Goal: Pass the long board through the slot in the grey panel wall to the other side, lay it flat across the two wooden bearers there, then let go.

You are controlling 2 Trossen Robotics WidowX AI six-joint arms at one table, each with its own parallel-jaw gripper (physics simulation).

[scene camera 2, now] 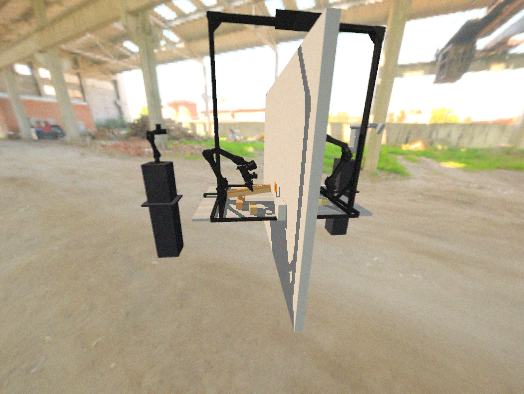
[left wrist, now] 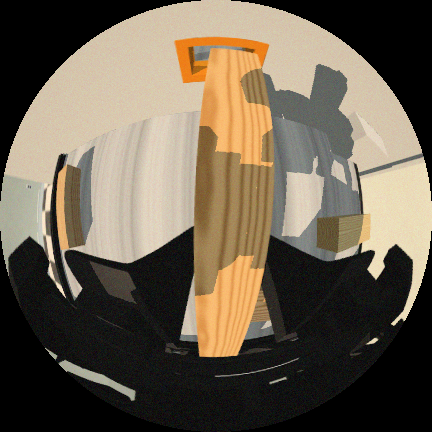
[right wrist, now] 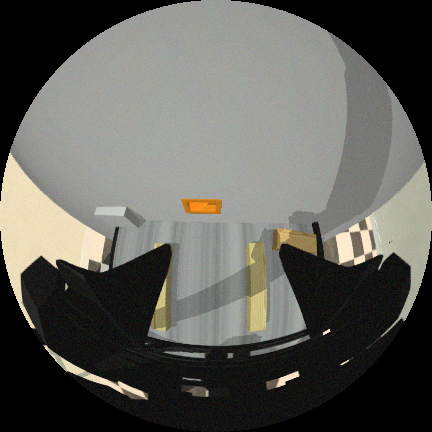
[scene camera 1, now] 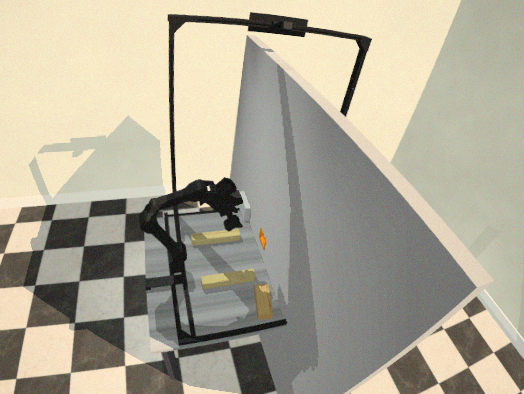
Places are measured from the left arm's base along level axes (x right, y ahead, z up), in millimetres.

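Where they show: left gripper, fingertip midpoint: [scene camera 2: 252, 190] [left wrist: 224, 232]; right gripper, fingertip midpoint: [right wrist: 227, 250] [scene camera 1: 239, 219]; right arm's base, link origin: [scene camera 2: 329, 195] [right wrist: 215, 357] [scene camera 1: 176, 267].
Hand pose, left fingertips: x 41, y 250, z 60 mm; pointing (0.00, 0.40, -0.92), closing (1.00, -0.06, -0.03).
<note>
Each offset is from my left fingertips to the top centre of the thing. "*": to the spot under its first point.
The long board [scene camera 2: 236, 192] [left wrist: 232, 200] is raised above the table on the left arm's side. My left gripper [scene camera 2: 251, 188] [left wrist: 224, 232] is shut on it. The board's far end overlaps the orange-framed slot @[* dx +18, dy +224, dz -1 mm] [scene camera 1: 262, 239] [scene camera 2: 275, 188] [left wrist: 183, 61] [right wrist: 202, 212] in the left wrist view and lies close before it in scene camera 2; no board shows through the slot in the right wrist view. On the other side, two pale wooden bearers @[dx +116, dy +445, dz -36 mm] [scene camera 1: 216, 237] @[dx -148, dy +435, dz -36 mm] [right wrist: 256, 287] lie parallel. My right gripper [scene camera 1: 237, 211] [right wrist: 227, 250] is open and empty, above the table there.
The grey panel wall [scene camera 1: 350, 200] [scene camera 2: 285, 125] [right wrist: 215, 100] divides the table. A wooden block @[dx -295, dy +306, dz -42 mm] [scene camera 1: 263, 301] [right wrist: 295, 241] lies near it on the bearers' side. Other wooden blocks @[dx +217, dy -15, dz -30 mm] [scene camera 2: 253, 209] [left wrist: 327, 232] stand on the board's side. A pale block @[* dx +249, dy +257, dz +17 mm] [scene camera 1: 245, 206] [right wrist: 112, 215] juts beside the wall.
</note>
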